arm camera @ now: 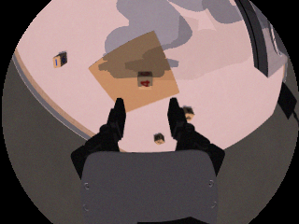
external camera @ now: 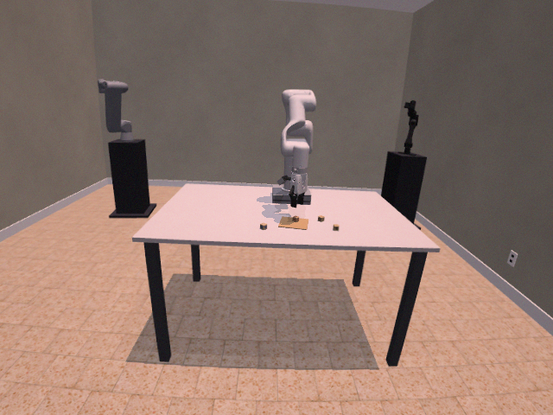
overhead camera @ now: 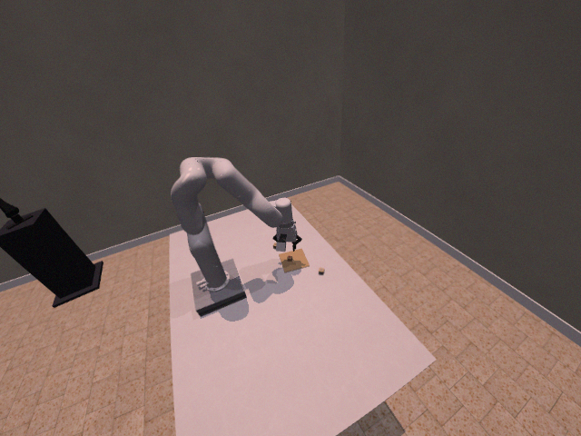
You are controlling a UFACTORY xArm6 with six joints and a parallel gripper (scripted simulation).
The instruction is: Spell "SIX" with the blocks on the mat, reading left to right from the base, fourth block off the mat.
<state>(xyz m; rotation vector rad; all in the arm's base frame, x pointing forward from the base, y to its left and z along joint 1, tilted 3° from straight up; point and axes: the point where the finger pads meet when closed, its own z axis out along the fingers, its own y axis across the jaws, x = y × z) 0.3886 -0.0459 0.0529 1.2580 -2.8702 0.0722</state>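
Right now the tan mat is 2 cm ahead of my hand, 1 cm to the right of it and 10 cm below it.
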